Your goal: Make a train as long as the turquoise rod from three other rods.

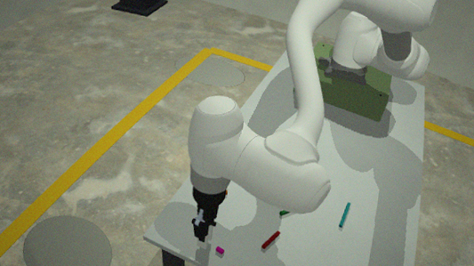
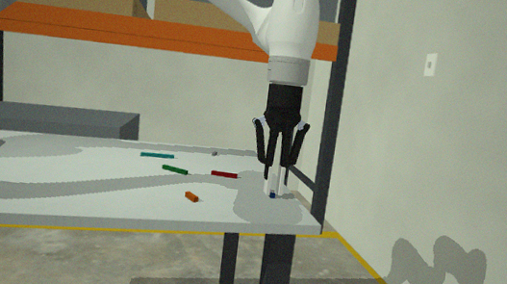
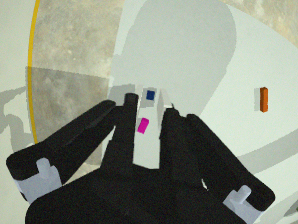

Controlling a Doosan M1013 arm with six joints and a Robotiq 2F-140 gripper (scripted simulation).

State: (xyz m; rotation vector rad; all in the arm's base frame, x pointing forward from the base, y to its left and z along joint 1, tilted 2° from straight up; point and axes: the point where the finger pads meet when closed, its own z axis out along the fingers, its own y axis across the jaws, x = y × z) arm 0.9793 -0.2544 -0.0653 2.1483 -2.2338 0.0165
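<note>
Now: hand 4 cm above the blue rod. The rest, counted from my hand: orange rod 19 cm behind, 4 cm below, 2 cm to the right; then red rod 16 cm to the left, 8 cm behind, 4 cm below; then magenta rod 5 cm to the left, 4 cm below.
</note>
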